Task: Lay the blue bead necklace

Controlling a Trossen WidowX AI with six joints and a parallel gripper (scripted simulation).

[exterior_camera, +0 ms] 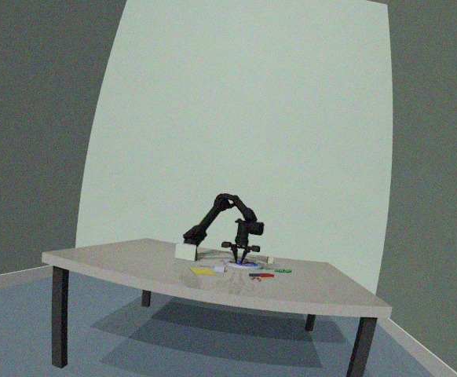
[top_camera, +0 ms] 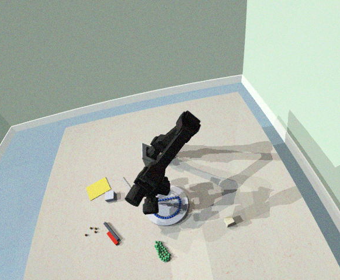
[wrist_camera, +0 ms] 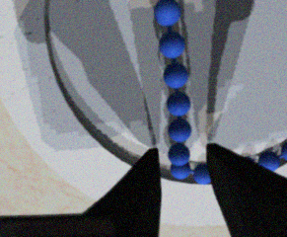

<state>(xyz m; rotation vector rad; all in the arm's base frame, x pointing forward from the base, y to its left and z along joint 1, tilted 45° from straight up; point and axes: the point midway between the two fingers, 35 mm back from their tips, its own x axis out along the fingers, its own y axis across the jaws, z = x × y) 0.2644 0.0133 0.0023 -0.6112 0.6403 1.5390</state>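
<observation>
My gripper tip is now 50 mm to the right of the round bead board, 20 mm short of it and 10 mm above it. The rest, counted from my gripper tip: white cube: 220 mm to the right, 50 mm behind; then grey tool: 200 mm to the right, 140 mm ahead, 10 mm below; then stick: 140 mm to the right, 110 mm behind, 10 mm below.
</observation>
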